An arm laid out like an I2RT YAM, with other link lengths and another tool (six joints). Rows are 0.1 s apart.
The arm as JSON. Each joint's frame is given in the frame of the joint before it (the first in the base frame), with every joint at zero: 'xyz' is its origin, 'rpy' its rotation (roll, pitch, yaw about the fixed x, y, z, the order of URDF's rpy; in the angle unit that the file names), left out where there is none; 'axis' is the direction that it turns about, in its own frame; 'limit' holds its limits. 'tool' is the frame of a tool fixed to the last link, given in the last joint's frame.
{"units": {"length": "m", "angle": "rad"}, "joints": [
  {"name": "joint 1", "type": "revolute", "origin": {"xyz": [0.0, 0.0, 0.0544]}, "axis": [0.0, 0.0, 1.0], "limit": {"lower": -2.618, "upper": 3.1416}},
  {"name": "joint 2", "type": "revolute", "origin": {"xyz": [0.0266, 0.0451, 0.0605], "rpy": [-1.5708, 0.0, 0.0]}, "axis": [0.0, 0.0, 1.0], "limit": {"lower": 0.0, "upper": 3.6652}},
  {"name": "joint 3", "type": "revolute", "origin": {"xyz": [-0.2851, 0.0, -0.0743], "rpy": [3.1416, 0.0, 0.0]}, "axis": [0.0, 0.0, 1.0], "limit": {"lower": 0.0, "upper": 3.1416}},
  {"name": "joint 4", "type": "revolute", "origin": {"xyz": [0.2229, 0.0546, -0.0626]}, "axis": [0.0, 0.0, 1.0], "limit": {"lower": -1.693, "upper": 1.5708}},
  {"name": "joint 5", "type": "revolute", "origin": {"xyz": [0.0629, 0.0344, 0.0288], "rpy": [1.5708, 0.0, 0.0]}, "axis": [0.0, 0.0, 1.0], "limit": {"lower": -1.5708, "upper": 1.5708}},
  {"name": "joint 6", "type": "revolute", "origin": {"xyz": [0.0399, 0.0, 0.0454], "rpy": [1.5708, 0.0, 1.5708]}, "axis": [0.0, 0.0, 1.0], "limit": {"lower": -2.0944, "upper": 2.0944}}
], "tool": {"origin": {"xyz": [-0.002, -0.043, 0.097], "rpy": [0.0, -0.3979, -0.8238]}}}
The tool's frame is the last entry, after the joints.
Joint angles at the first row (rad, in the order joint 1, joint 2, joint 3, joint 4, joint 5, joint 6):
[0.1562 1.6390 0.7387 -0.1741 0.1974 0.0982]
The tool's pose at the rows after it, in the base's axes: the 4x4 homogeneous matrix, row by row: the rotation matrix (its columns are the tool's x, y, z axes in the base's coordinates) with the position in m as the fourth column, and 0 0 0 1 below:
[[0.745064 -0.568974 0.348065 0.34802], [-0.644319 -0.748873 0.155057 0.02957], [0.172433 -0.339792 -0.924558 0.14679], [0 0 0 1]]
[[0.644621 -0.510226 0.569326 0.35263], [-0.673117 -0.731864 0.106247 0.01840], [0.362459 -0.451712 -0.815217 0.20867], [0 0 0 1]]
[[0.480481 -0.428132 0.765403 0.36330], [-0.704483 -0.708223 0.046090 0.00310], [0.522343 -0.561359 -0.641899 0.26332], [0 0 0 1]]
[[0.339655 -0.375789 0.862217 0.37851], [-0.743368 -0.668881 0.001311 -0.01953], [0.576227 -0.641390 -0.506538 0.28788], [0 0 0 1]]
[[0.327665 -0.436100 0.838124 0.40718], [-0.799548 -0.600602 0.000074 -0.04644], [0.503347 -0.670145 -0.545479 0.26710], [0 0 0 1]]
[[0.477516 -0.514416 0.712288 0.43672], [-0.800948 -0.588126 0.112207 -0.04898], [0.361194 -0.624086 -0.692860 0.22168], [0 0 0 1]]
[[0.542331 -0.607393 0.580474 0.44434], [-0.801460 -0.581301 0.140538 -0.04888], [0.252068 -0.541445 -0.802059 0.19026], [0 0 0 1]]
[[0.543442 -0.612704 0.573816 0.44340], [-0.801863 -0.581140 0.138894 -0.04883], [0.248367 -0.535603 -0.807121 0.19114], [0 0 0 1]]
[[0.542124 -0.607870 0.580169 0.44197], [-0.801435 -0.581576 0.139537 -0.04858], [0.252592 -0.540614 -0.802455 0.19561], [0 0 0 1]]
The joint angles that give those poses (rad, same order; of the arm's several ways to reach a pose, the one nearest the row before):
[0.1562 1.4986 0.7387 -0.1703 0.2016 0.0967]
[0.1516 1.3670 0.7391 -0.0616 0.2817 0.0856]
[0.1265 1.3262 0.7387 0.1604 0.3481 0.0624]
[0.0635 1.3773 0.7429 0.3717 0.3523 0.0681]
[-0.0177 1.5089 0.8154 0.3656 0.2981 0.1341]
[-0.0654 1.6474 0.9306 0.1879 0.1520 0.1452]
[-0.0715 1.7226 1.0191 -0.0002 0.1276 0.1444]
[-0.0708 1.7187 1.0256 -0.0189 0.1303 0.1444]
[-0.0708 1.7062 1.0256 -0.0235 0.1291 0.1444]

